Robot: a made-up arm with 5 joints.
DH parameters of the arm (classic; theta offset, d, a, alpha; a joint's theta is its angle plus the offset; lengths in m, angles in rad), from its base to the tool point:
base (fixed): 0.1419 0 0.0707 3.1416
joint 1: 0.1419 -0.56 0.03 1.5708
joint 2: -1.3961 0 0.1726 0
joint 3: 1.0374 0 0.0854 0
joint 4: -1.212 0 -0.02 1.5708
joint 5: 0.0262 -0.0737 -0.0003 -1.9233
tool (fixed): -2.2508 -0.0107 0 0
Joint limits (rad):
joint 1: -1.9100..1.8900
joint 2: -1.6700..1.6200
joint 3: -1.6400..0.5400
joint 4: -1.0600..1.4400
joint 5: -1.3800..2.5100
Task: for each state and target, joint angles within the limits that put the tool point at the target. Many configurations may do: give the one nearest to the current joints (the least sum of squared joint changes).
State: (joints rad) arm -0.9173 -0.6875 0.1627 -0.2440 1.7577
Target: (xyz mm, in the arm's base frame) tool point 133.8 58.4 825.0
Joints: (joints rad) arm -0.6306 -0.5573 0.0803 -0.2935 1.7215
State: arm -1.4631 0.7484 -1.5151 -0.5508 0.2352
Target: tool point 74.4 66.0 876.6
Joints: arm -1.6670 0.1695 -1.5985 -0.5916 0.2388
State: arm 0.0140 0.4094 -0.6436 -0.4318 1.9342
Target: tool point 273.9 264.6 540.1
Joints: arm -0.8837 1.0504 -0.2733 -0.2647 1.9688
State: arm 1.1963 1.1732 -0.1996 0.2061 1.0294
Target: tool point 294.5 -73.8 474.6
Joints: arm 0.3362 1.1154 0.0826 0.4012 1.0480
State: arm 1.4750 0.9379 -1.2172 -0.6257 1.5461
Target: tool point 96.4 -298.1 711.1
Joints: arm 1.4844 1.1307 -1.3986 -0.7818 1.5467
